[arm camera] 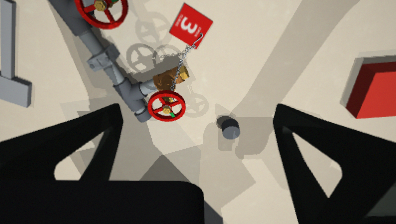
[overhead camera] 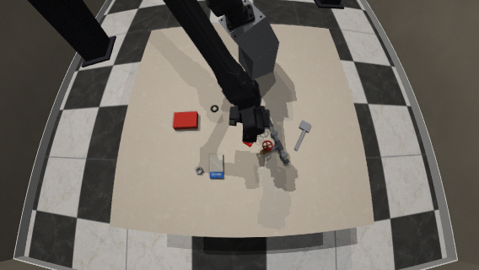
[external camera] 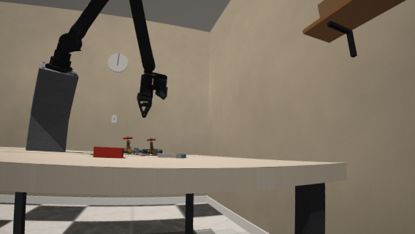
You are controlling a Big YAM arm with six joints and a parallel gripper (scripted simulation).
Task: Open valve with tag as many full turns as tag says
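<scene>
The red tag lies 19 cm below my hand. Also, from my hand: blue box (10 cm ahead, 16 cm to the right, 19 cm below); red block (14 cm behind, 29 cm to the right, 18 cm below); grey hammer-like tool (28 cm to the left, 19 cm below).
</scene>
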